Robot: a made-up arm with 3 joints.
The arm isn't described. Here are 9 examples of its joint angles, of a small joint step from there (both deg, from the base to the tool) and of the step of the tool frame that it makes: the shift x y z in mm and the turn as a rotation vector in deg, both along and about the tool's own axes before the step.
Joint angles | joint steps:
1: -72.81 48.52 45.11 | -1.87 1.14 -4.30
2: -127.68 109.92 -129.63 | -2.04 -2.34 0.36
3: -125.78 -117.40 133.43 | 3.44 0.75 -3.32
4: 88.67 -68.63 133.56 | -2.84 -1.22 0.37
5: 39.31 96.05 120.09 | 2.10 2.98 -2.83
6: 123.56 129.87 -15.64 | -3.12 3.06 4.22
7: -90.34 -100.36 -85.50 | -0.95 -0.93 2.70
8: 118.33 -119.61 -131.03 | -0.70 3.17 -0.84
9: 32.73 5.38 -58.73 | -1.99 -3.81 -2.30
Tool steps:
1: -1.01 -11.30 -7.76 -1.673 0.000 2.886
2: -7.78 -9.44 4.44 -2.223 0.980 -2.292
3: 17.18 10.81 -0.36 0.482 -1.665 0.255
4: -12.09 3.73 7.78 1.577 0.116 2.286
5: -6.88 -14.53 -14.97 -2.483 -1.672 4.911
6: -3.79 -0.25 -9.02 2.723 2.493 -6.559
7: 8.32 -6.47 2.31 -0.907 -0.272 -1.767
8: 12.20 12.42 -5.76 2.158 -2.345 1.458
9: -3.57 -22.60 7.73 -4.292 -0.193 2.178
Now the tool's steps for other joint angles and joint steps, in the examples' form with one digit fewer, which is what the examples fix.
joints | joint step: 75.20 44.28 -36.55 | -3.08 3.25 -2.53
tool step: -28.9 -5.8 -15.3 0.30 3.88 0.32
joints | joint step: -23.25 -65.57 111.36 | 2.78 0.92 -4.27
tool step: 0.8 -2.2 -6.7 -1.25 0.80 1.75
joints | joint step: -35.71 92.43 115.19 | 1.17 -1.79 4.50
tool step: -2.3 3.5 9.6 1.60 0.80 -3.33
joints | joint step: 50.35 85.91 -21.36 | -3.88 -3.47 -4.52
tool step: 9.4 -24.3 13.9 -1.75 -3.02 0.66
